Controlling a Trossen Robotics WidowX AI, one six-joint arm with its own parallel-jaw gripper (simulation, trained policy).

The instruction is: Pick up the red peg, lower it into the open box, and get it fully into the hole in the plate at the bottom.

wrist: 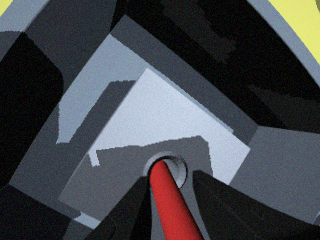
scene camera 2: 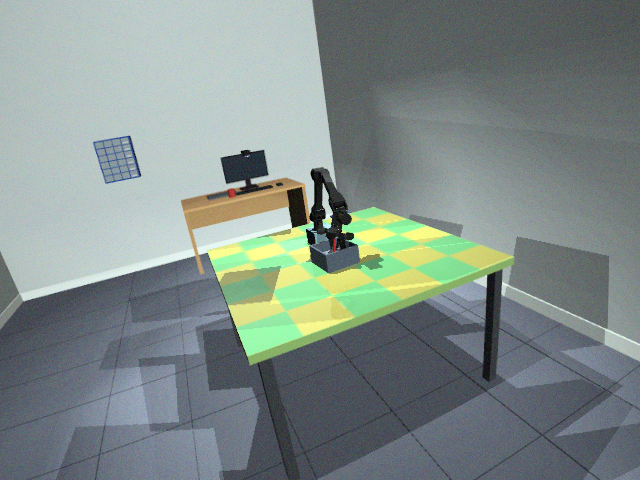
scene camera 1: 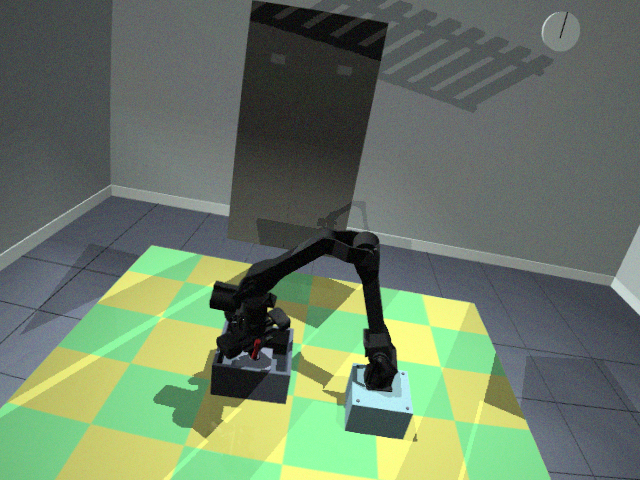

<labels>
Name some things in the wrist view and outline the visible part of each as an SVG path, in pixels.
My gripper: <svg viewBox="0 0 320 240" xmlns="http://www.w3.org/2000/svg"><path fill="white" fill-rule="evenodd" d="M148 176L140 176L135 181L135 185L125 193L123 199L117 201L116 207L111 209L111 212L105 216L103 221L100 221L97 228L93 229L93 232L89 233L83 240L151 240L151 191L149 191ZM192 171L193 192L195 192L197 205L199 205L201 220L203 220L205 227L207 227L209 239L320 240L319 225L304 223L303 220L289 216L287 213L279 212L277 209L275 211L275 209L267 207L264 203L261 204L260 201L237 191L236 188L229 187L223 181L216 180L215 177L208 175L208 173L201 171L201 169Z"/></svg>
A grey box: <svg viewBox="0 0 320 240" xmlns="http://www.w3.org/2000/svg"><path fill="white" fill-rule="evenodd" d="M203 223L200 227L201 235L203 235L204 240L211 240L207 233L207 227ZM0 16L0 240L83 240L97 228L100 221L61 203L59 196L67 187L73 171L79 167L81 159L99 136L101 129L111 119L117 105L145 68L151 69L165 83L199 105L207 115L227 128L236 139L251 148L229 187L236 188L237 191L275 211L277 209L303 220L304 223L320 227L320 64L296 35L295 29L289 27L287 20L268 0L12 0L11 5Z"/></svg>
A pale plate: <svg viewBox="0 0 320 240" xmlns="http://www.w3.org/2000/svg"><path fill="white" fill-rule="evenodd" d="M149 183L151 240L167 240ZM145 68L117 105L111 119L81 159L79 167L73 171L67 187L59 196L59 201L97 221L103 221L111 209L116 207L117 201L123 199L129 188L135 185L135 181L140 176L148 176L149 179L152 168L163 160L171 169L181 196L195 217L197 227L200 228L203 220L192 188L192 171L201 169L216 180L219 179L229 185L251 148L236 139L227 128L207 115L199 105L187 96L181 95L151 69Z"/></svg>
</labels>
